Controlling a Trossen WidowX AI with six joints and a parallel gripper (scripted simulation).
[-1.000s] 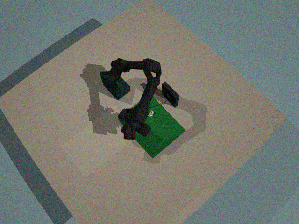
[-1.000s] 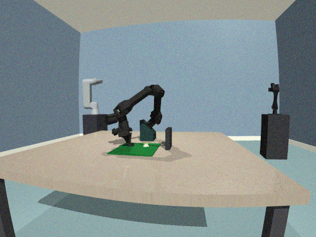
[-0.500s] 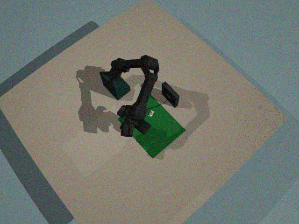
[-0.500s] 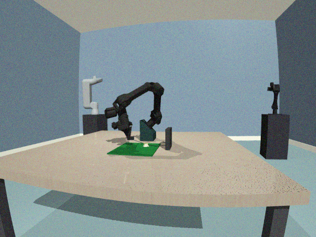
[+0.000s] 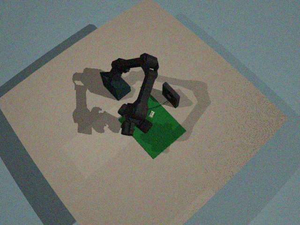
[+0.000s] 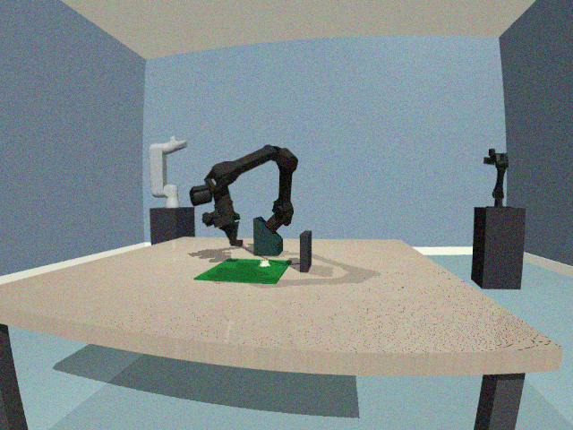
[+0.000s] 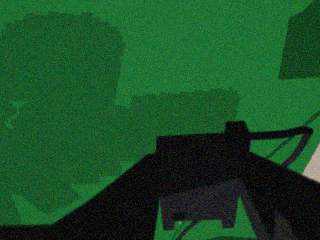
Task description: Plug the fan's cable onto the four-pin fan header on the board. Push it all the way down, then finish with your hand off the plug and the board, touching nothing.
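Now: gripper tip 90 mm above the green board, 70 mm to the right of it and 30 mm short of it. From my gripper tip the other things lie so: dark fan plug: 10 mm to the left; then black fan: 240 mm to the left, 40 mm behind, 20 mm below; then white four-pin fan header: 100 mm to the left, 80 mm below, 20 mm behind.
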